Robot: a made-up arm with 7 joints.
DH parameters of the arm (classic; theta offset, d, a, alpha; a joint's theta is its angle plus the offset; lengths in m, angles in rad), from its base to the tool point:
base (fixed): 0 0 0 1.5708
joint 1: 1.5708 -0.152 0 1.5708
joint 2: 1.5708 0 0 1.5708
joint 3: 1.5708 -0.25 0 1.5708
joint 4: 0 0 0 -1.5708
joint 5: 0 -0.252 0 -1.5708
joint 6: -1.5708 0 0 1.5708
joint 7: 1.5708 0 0 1.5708
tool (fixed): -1.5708 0 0 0
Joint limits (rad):
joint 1: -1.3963..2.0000
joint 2: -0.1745..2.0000
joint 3: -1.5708..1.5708
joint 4: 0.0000..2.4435
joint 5: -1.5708..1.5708
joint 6: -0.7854..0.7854
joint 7: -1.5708..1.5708
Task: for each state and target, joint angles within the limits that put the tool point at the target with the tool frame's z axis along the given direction. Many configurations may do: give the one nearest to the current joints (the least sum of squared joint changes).
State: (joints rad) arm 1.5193 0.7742 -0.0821 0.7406 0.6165 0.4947 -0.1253
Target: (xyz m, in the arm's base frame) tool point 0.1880 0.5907 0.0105 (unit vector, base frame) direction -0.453 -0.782 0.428
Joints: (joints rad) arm 0.7907 1.1820 0.3404 0.6287 0.6265 0.7410 -0.1517
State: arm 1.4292 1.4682 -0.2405 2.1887 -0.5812 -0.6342 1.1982
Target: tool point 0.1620 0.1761 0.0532 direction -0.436 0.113 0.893
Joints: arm 1.1935 1.3080 -0.8338 2.4413 -0.1269 -0.6342 1.5708
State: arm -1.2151 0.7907 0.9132 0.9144 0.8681 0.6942 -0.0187
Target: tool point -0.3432 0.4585 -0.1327 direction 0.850 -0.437 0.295
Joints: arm -1.3963 0.4358 1.0552 0.6092 0.7184 0.4776 -0.2413
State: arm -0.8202 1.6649 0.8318 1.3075 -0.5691 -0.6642 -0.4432
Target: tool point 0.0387 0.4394 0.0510 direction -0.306 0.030 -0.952
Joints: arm -0.5332 0.8392 1.5399 1.8880 -0.4344 -0.3113 -0.4085
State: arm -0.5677 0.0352 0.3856 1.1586 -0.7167 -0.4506 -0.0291
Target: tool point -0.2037 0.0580 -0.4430 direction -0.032 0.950 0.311
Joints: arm -0.5805 -0.1745 -0.1215 0.2945 -0.3707 -0.7854 0.8350
